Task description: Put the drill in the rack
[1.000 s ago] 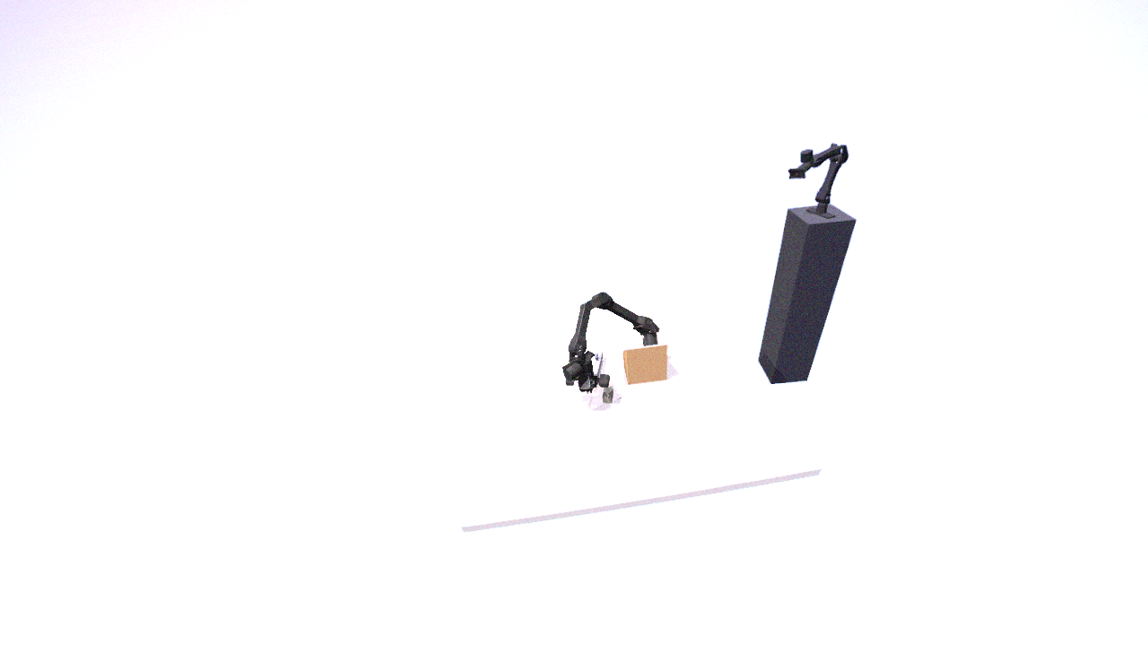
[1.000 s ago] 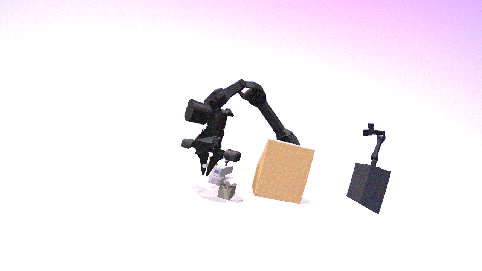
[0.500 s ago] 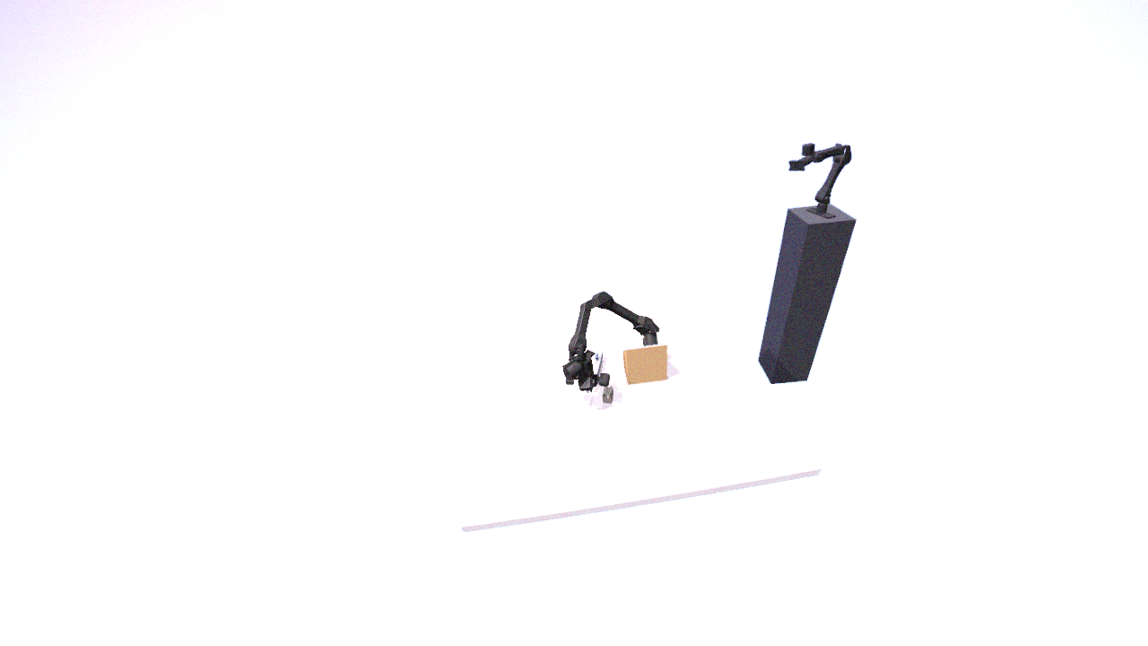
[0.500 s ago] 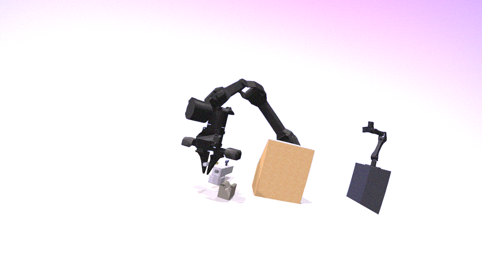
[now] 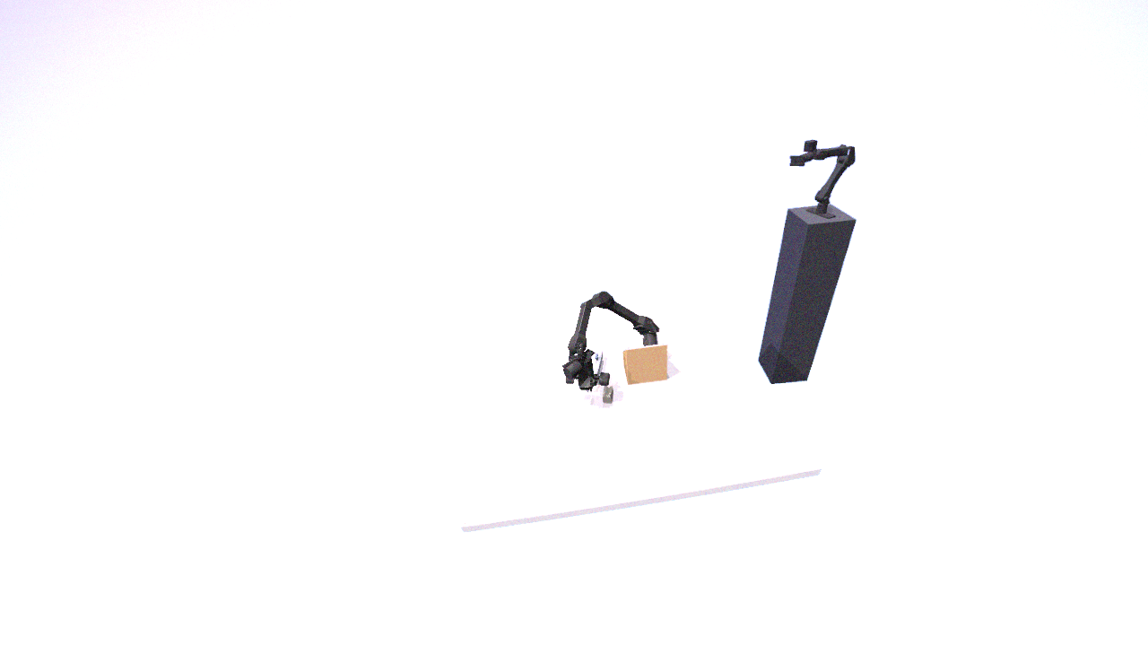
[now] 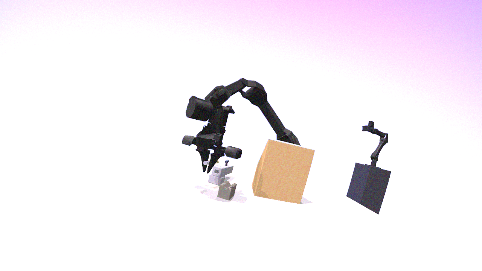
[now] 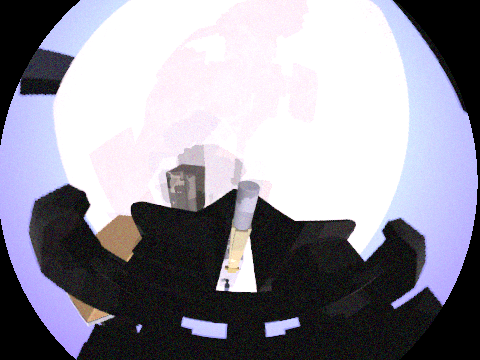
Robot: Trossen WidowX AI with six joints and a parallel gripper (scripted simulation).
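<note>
My gripper tip is 8 cm past the v-notched rack, 4 cm above it and 2 cm to the left of it. The rest, counted from my gripper tip: yellowish key 4 cm to the right, 3 cm above, 1 cm behind; then pale grey block 19 cm to the right, 4 cm behind, 3 cm below; then thin dark pin 22 cm to the right, 4 cm behind, 1 cm below.
</note>
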